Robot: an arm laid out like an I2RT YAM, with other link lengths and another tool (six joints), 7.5 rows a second.
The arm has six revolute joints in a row. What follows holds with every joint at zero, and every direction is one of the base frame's. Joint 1 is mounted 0.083 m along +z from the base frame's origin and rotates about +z. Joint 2 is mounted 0.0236 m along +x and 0.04 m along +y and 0.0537 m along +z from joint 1 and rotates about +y. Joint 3 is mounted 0.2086 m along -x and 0.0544 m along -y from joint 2 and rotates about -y. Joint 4 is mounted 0.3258 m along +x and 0.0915 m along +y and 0.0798 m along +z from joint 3 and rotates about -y. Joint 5 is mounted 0.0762 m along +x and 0.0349 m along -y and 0.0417 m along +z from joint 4 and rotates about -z. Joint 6 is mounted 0.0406 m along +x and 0.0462 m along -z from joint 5 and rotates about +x. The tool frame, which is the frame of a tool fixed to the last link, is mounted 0.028 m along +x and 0.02 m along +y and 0.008 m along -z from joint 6; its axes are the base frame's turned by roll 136.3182, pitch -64.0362 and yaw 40.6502 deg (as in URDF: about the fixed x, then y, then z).
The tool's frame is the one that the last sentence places.
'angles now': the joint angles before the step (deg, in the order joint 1, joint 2, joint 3, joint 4, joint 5, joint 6). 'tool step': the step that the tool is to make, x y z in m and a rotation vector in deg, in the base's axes. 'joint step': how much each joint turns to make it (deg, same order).
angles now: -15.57 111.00 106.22 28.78 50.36 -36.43
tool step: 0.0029 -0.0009 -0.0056 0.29 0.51 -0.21
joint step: 0.01 0.70 0.15 -0.06 0.26 0.06
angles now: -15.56 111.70 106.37 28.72 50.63 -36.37
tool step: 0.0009 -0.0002 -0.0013 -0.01 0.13 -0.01
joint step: 0.01 0.23 0.09 0.08 0.00 -0.07
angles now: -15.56 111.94 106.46 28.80 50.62 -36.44
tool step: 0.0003 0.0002 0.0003 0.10 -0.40 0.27
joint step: 0.00 0.02 0.04 -0.02 -0.16 0.46
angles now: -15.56 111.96 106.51 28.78 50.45 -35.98
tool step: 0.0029 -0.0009 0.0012 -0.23 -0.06 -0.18
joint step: 0.01 1.09 1.42 0.11 0.09 -0.41
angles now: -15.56 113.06 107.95 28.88 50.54 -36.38
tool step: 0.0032 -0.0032 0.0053 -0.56 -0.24 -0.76
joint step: -0.17 1.79 2.77 0.22 0.34 -1.07
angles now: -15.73 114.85 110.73 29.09 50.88 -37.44
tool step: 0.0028 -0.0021 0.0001 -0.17 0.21 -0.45
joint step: -0.09 1.20 1.48 0.00 0.23 -0.56
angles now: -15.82 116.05 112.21 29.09 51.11 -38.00
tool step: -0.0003 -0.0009 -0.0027 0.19 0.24 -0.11
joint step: -0.09 -0.19 -0.56 -0.04 0.07 0.16
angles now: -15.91 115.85 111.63 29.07 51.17 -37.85
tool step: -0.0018 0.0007 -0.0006 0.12 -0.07 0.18
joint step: 0.00 -0.73 -0.97 0.03 -0.11 0.31
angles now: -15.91 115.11 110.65 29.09 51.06 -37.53
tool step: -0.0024 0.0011 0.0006 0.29 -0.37 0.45
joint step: 0.00 -0.96 -1.02 -0.32 -0.25 0.84
